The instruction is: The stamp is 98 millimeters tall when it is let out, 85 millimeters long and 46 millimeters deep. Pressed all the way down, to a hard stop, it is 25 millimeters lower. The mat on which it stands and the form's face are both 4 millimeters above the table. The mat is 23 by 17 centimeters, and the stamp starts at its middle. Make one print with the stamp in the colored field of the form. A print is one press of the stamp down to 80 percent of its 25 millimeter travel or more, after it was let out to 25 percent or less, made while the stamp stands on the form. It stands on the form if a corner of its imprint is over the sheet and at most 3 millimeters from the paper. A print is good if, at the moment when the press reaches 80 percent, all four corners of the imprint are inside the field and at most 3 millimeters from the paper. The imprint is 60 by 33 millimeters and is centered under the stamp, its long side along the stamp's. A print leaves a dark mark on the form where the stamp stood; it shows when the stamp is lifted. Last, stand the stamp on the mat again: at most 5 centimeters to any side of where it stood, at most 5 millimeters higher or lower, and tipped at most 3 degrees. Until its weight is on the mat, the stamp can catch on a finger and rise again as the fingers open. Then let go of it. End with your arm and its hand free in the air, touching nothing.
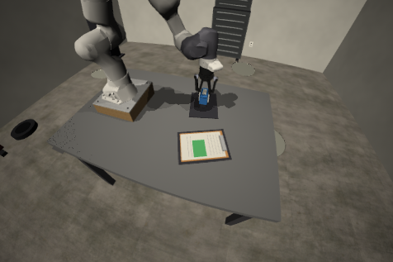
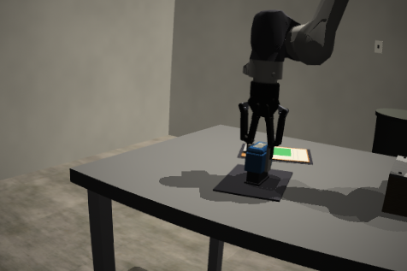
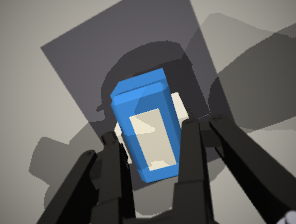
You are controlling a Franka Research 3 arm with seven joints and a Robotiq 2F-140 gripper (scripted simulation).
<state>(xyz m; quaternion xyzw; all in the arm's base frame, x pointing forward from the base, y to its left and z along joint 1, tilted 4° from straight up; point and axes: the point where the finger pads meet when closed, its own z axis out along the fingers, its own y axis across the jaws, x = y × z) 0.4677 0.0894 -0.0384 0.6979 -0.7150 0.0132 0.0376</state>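
The form is 300 mm to the right of my hand, 60 mm below it and 50 mm ahead of it. From my hand the other things lie so: dark mat: 70 mm below; blue stamp: 20 mm below.
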